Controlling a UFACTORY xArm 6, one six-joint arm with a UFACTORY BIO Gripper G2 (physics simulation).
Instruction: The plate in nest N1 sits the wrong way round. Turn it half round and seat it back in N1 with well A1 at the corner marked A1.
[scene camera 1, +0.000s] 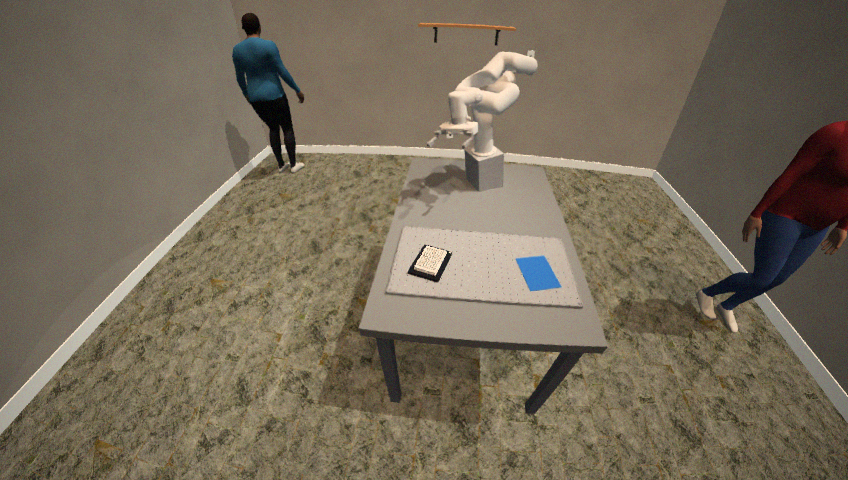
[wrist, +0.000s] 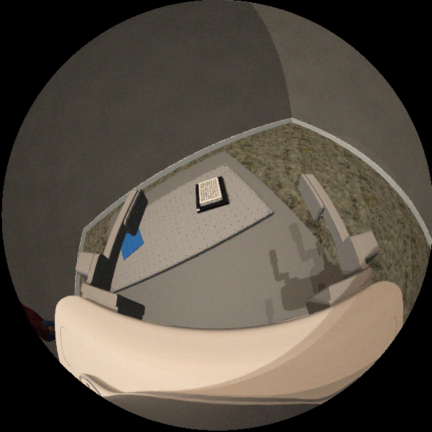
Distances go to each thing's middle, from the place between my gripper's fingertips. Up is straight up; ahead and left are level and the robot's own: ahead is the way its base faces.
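There is the blue rectangle (scene camera 1: 538, 274), and it sits well below my hand, a long way ahead of it and far to the left of it.
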